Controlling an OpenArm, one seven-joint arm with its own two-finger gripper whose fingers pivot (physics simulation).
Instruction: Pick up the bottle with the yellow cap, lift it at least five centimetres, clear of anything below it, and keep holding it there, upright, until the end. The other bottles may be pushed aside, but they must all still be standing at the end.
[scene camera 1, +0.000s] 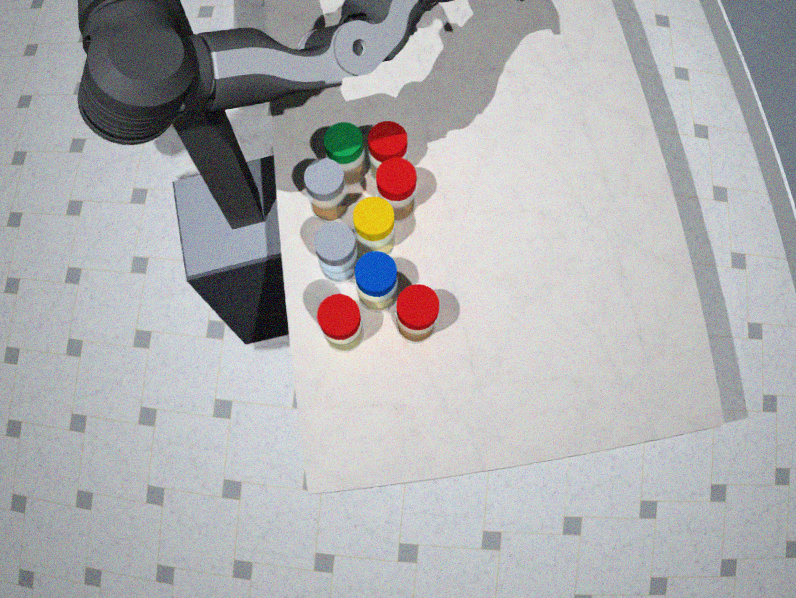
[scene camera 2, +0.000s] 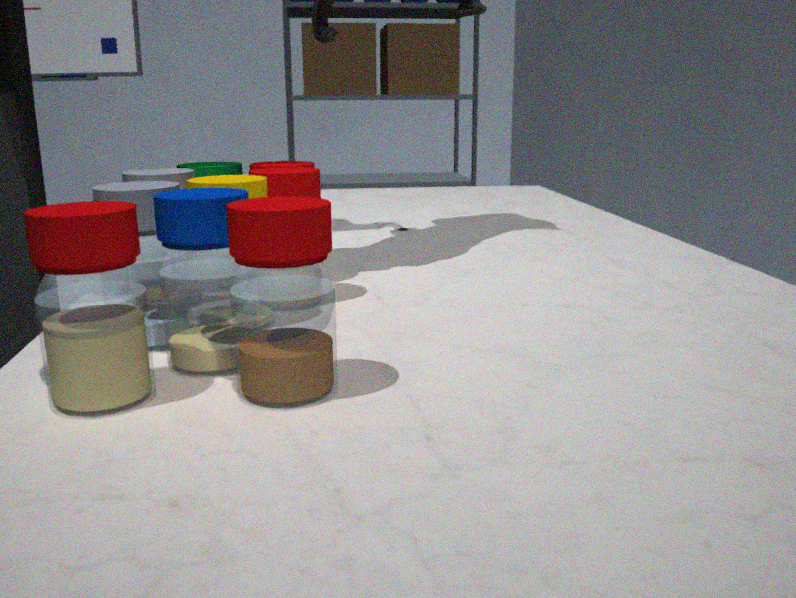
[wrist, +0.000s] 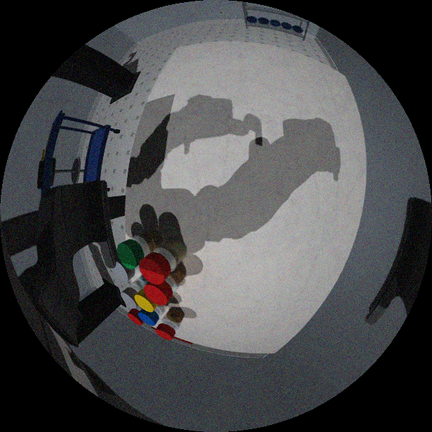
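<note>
The yellow-capped bottle (scene camera 1: 373, 218) (scene camera 2: 227, 185) (wrist: 145, 302) stands upright in the middle of the cluster. Beside it stand a red-capped bottle (scene camera 1: 396, 178) (wrist: 158, 293), a blue-capped bottle (scene camera 1: 376, 274) (scene camera 2: 201, 217) (wrist: 148, 317) and two grey-capped bottles (scene camera 1: 335, 243) (scene camera 1: 324, 178). A green-capped bottle (scene camera 1: 343, 142) (wrist: 130, 253) and a red-capped bottle (scene camera 1: 388, 140) (wrist: 155, 268) stand farther up in scene camera 1. My gripper (wrist: 227, 253) is open and empty, its fingers wide apart, high above the table and away from the bottles; its fingers do not show clearly in scene camera 1.
Two more red-capped bottles (scene camera 1: 339, 316) (scene camera 1: 417, 307) stand upright at the cluster's near end. The pale table (scene camera 1: 546, 257) (scene camera 2: 514, 386) carries the arm's shadow. The arm's dark pedestal (scene camera 1: 225, 238) is left of the table edge. A shelf unit (scene camera 2: 288, 128) stands behind the table.
</note>
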